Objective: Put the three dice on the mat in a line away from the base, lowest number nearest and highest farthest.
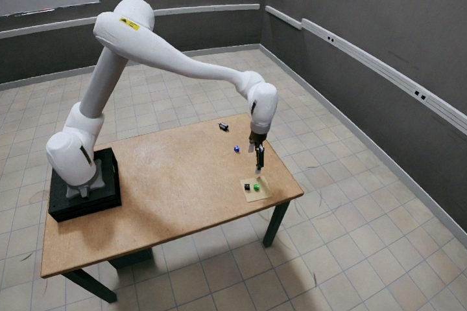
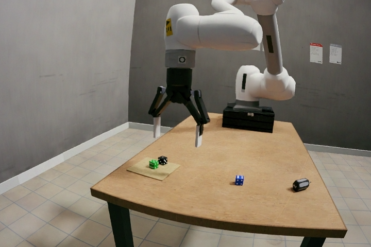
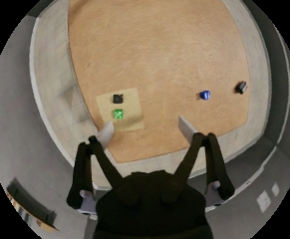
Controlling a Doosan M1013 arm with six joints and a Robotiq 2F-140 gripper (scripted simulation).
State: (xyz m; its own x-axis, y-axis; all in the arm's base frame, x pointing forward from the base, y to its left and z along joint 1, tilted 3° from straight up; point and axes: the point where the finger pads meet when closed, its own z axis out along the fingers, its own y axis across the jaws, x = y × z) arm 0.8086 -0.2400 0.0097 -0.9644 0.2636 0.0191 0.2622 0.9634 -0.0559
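The blue die lies 21 cm to the left of my hand, 11 cm below it and 1 cm ahead of it. The rest, counted from my hand: tan mat: 12 cm below, 8 cm to the right, 2 cm behind; green die: 11 cm below, 8 cm to the right, 2 cm behind; black die: 11 cm below, 6 cm to the right, 6 cm behind.
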